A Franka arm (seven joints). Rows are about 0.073 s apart.
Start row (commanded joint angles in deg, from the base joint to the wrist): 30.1 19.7 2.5 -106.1 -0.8 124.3 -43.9
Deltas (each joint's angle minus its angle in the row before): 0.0 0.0 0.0 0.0 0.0 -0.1 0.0; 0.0 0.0 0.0 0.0 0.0 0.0 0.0; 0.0 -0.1 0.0 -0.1 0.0 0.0 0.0; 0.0 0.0 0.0 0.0 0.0 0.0 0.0; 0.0 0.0 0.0 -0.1 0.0 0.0 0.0; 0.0 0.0 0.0 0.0 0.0 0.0 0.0; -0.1 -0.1 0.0 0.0 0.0 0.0 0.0; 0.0 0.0 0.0 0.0 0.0 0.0 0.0; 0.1 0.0 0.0 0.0 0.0 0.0 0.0; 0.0 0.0 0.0 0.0 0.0 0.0 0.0; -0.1 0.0 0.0 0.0 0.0 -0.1 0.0; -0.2 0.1 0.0 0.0 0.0 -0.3 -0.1; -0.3 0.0 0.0 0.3 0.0 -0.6 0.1; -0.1 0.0 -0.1 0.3 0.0 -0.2 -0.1; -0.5 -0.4 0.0 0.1 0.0 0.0 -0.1; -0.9 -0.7 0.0 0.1 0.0 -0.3 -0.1; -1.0 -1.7 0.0 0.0 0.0 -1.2 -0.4; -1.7 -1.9 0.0 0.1 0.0 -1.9 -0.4; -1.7 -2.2 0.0 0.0 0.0 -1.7 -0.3; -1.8 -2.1 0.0 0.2 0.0 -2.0 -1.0; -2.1 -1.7 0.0 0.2 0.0 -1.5 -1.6
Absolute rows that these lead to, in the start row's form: 30.1 19.7 2.5 -106.1 -0.8 124.2 -43.9; 30.1 19.7 2.5 -106.1 -0.8 124.2 -43.9; 30.1 19.6 2.5 -106.2 -0.8 124.2 -43.9; 30.1 19.6 2.5 -106.2 -0.8 124.2 -43.9; 30.1 19.6 2.5 -106.3 -0.8 124.2 -43.9; 30.1 19.6 2.5 -106.3 -0.8 124.2 -43.9; 30.0 19.5 2.5 -106.3 -0.8 124.2 -43.9; 30.0 19.5 2.5 -106.3 -0.8 124.2 -43.9; 30.1 19.5 2.5 -106.3 -0.8 124.2 -43.9; 30.1 19.5 2.5 -106.3 -0.8 124.2 -43.9; 30.0 19.5 2.5 -106.3 -0.8 124.1 -43.9; 29.8 19.6 2.5 -106.3 -0.8 123.8 -44.0; 29.5 19.6 2.5 -106.0 -0.8 123.2 -43.9; 29.4 19.6 2.4 -105.7 -0.8 123.0 -44.0; 28.9 19.2 2.4 -105.6 -0.8 123.0 -44.1; 28.0 18.5 2.4 -105.5 -0.8 122.7 -44.2; 27.0 16.8 2.4 -105.5 -0.8 121.5 -44.6; 25.3 14.9 2.4 -105.4 -0.8 119.6 -45.0; 23.6 12.7 2.4 -105.4 -0.8 117.9 -45.3; 21.8 10.6 2.4 -105.2 -0.8 115.9 -46.3; 19.7 8.9 2.4 -105.0 -0.8 114.4 -47.9
